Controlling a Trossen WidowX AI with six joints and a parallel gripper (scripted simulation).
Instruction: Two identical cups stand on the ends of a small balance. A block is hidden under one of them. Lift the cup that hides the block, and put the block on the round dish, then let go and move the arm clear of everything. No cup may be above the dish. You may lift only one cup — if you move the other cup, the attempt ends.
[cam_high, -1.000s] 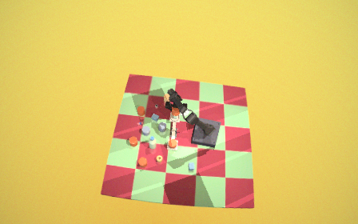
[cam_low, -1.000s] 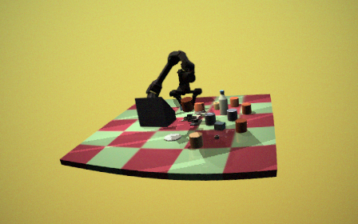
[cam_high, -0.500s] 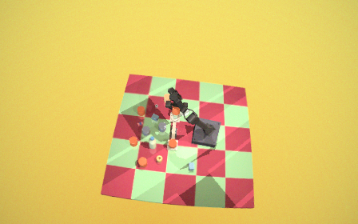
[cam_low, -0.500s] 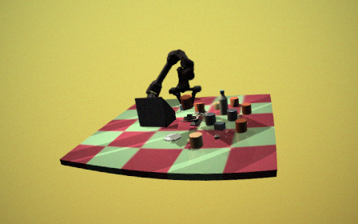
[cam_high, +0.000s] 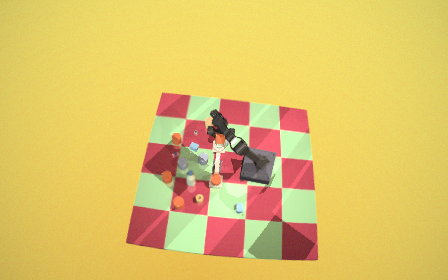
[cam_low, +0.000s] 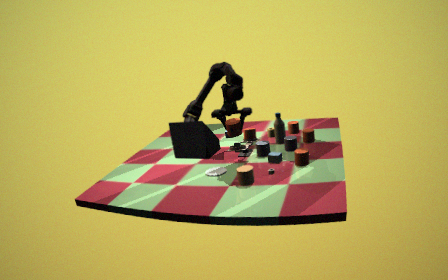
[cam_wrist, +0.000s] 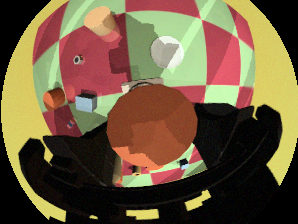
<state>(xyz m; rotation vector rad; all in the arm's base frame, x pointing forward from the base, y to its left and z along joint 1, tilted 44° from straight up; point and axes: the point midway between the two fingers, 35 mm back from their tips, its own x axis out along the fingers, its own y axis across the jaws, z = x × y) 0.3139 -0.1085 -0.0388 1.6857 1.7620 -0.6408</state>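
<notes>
My gripper tip is 2 cm to the left of the orange cup and 1 cm below it. The rest, counted from my gripper tip: bottle: 14 cm ahead, 30 cm to the left, 6 cm below; then white round dish: 7 cm behind, 11 cm to the right, 17 cm below; then balance: 1 cm behind, 14 cm to the left, 13 cm below.
</notes>
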